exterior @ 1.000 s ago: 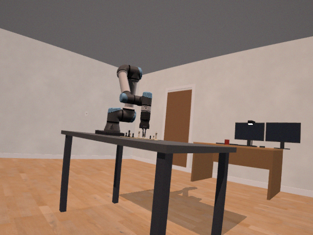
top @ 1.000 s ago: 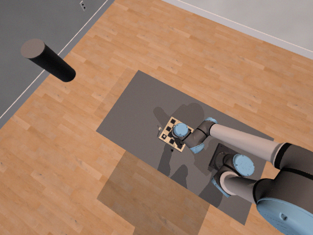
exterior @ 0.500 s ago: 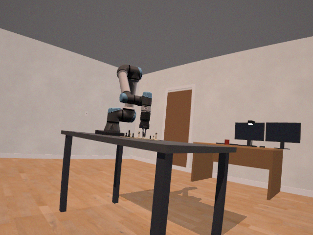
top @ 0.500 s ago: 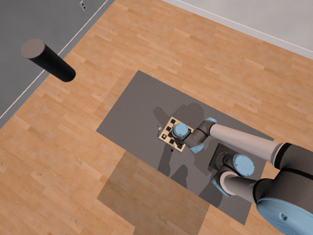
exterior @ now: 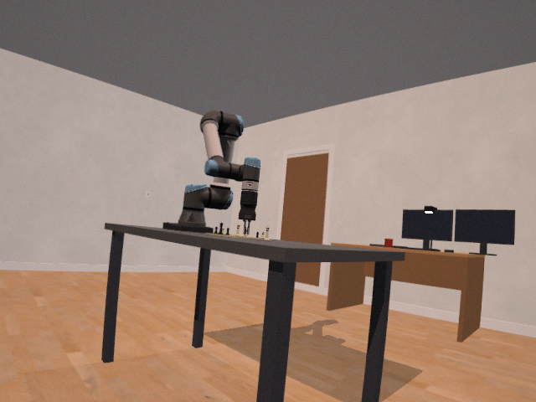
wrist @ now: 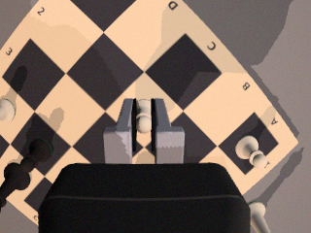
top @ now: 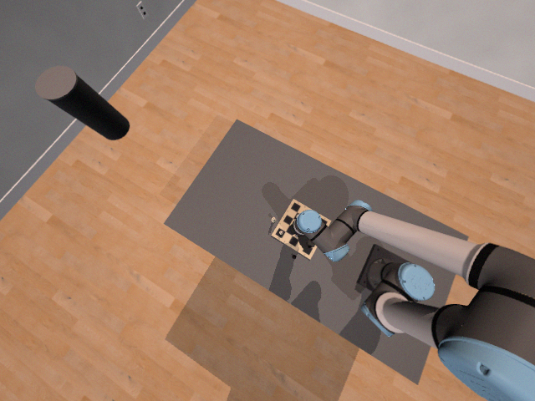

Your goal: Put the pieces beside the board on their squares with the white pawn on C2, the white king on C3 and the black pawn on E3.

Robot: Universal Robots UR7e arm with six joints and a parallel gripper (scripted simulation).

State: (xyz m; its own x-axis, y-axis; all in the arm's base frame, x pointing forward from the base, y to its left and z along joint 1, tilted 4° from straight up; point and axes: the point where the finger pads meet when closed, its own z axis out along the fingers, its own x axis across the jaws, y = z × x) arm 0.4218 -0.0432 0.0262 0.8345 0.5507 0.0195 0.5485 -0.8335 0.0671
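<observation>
My gripper is now 10 mm past the chessboard, 40 mm to the left of it and 30 mm above it. From my hand the other things lie so: large black piece: 60 mm behind, 110 mm to the right; white piece: 140 mm ahead, 30 mm to the right.
</observation>
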